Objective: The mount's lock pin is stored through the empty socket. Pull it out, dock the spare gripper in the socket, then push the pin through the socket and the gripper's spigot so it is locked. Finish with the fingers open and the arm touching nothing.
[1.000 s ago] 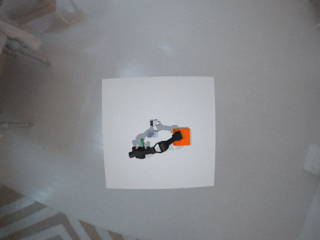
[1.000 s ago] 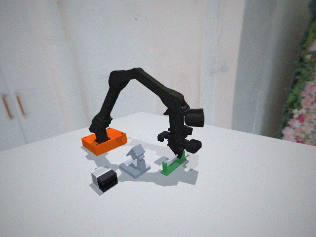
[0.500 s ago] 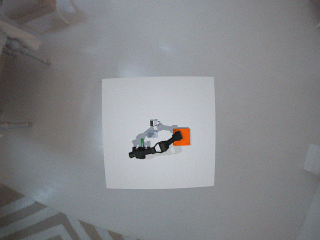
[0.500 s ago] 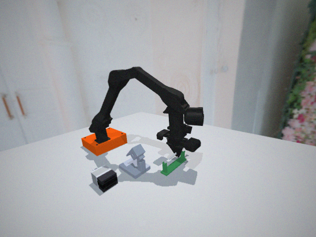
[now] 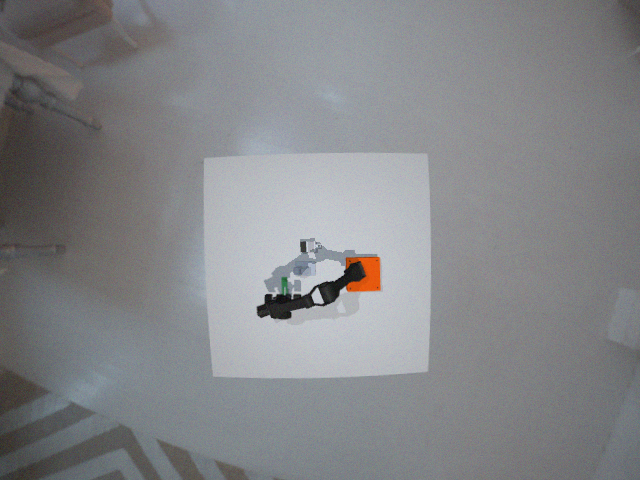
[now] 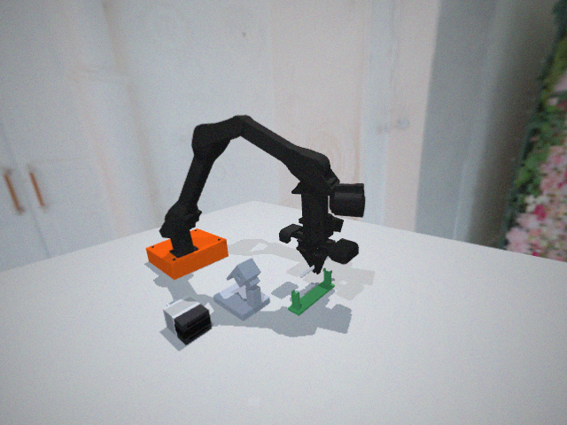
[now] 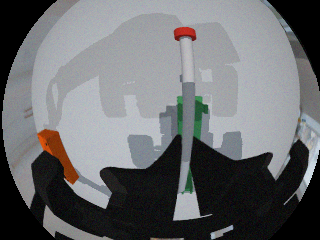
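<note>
Now: the green cradle 30 mm to the right of my gripper tip, 20 mm below it and 10 mm ahead of it. The rest, counted from my gripper tip: grey mount (150 mm to the right, 80 mm behind, 10 mm above); spare gripper (280 mm to the right, 120 mm behind, 20 mm below).
</note>
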